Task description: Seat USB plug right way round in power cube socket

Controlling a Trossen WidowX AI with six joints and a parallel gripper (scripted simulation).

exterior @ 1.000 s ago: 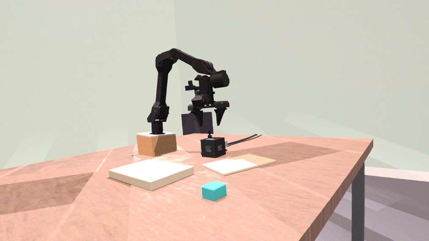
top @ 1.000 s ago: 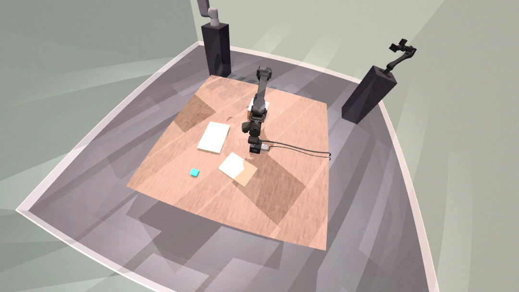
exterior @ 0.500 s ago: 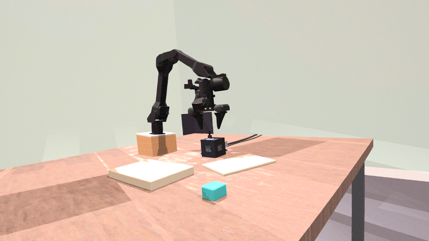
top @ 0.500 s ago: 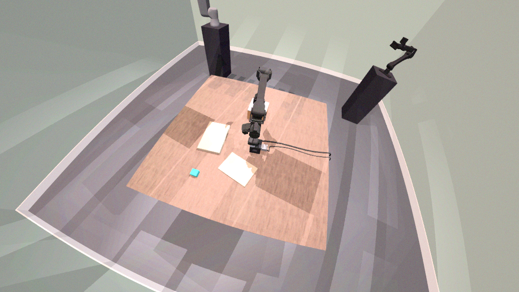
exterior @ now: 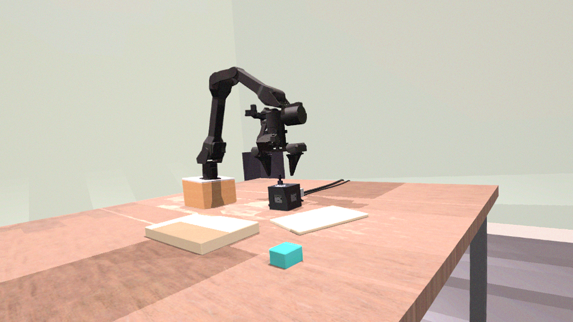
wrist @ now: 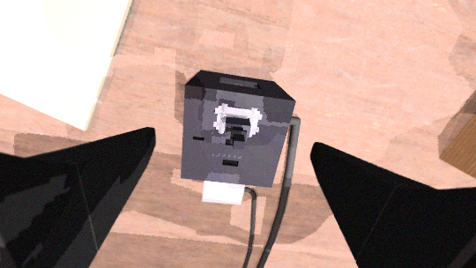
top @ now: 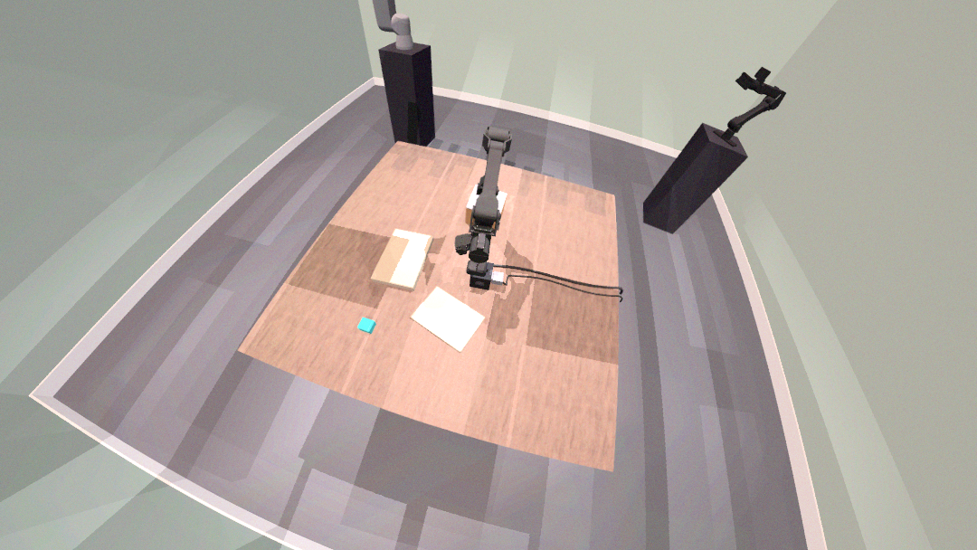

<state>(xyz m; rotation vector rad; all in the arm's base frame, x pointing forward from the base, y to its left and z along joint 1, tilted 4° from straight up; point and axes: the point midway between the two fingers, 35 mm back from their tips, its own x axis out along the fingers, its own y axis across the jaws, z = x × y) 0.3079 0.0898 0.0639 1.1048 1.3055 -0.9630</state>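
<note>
Right now my gripper tip is 20 mm above the dark USB plug. Also, from my gripper tip: teal block (330 mm ahead, 280 mm to the right, 90 mm below); thick white slab (30 mm ahead, 300 mm to the right, 100 mm below); thin cream board (190 mm ahead, 30 mm to the right, 100 mm below).
</note>
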